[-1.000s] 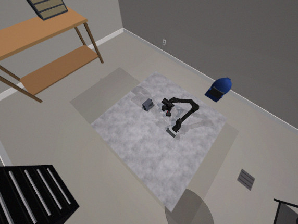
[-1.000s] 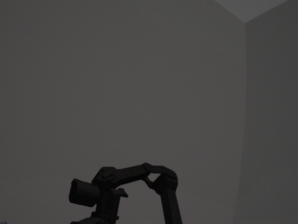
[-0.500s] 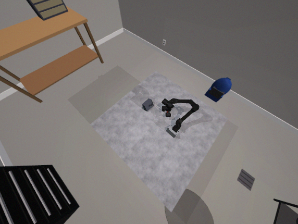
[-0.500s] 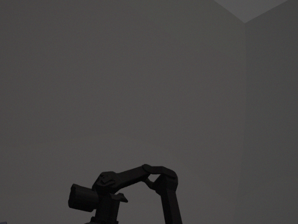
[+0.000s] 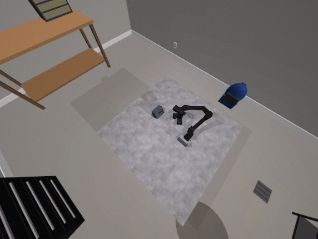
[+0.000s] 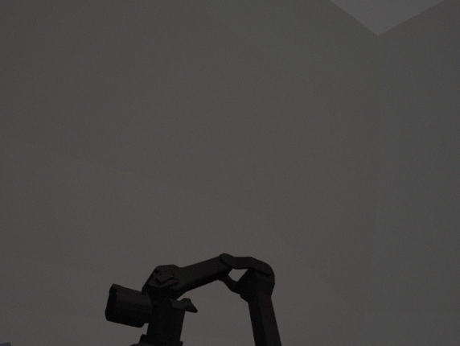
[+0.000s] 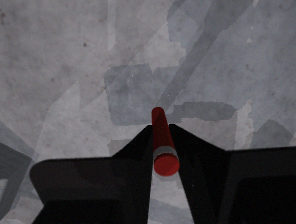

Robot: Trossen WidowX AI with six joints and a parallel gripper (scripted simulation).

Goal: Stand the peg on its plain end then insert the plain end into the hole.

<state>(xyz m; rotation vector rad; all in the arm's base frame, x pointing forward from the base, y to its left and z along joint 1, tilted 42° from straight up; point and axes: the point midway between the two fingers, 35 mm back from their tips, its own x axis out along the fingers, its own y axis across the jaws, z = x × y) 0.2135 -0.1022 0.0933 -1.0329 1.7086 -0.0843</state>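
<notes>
Right now the sloped panel is 26 cm ahead of my gripper tip, 9 cm to the left of it and 3 cm above it. The rest, counted from my gripper tip: red peg: 2 cm above.
</notes>
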